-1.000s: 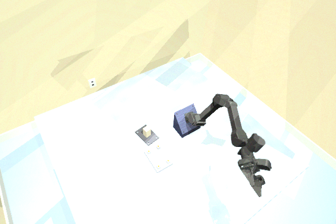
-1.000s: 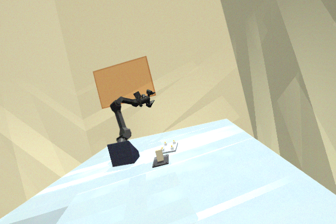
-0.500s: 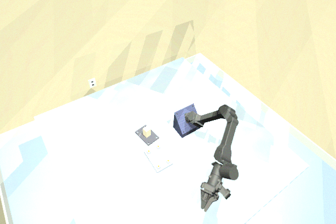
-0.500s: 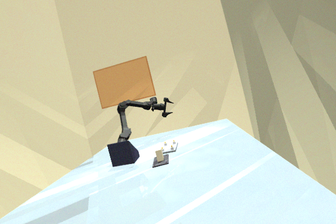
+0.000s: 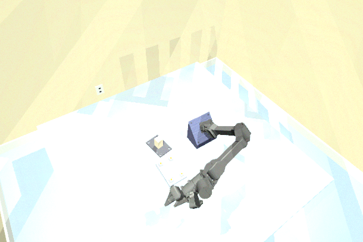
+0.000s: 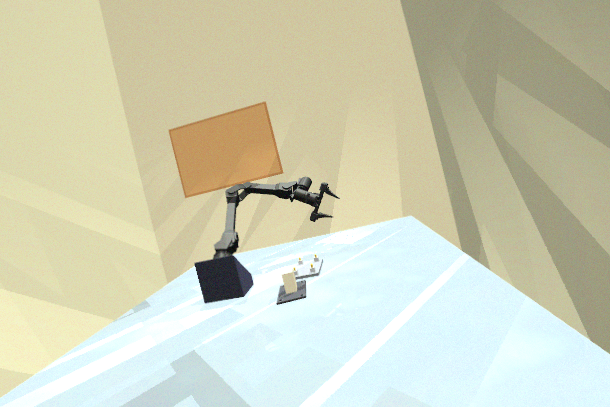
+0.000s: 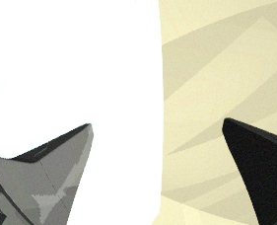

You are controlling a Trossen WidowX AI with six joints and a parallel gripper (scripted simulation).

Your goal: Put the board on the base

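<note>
The flat black board is 430 mm to the right of my gripper tip, 160 mm below it and 130 mm behind it. The rest, counted from my gripper tip: grey base: 250 mm to the right, 180 mm below, 130 mm behind.
</note>
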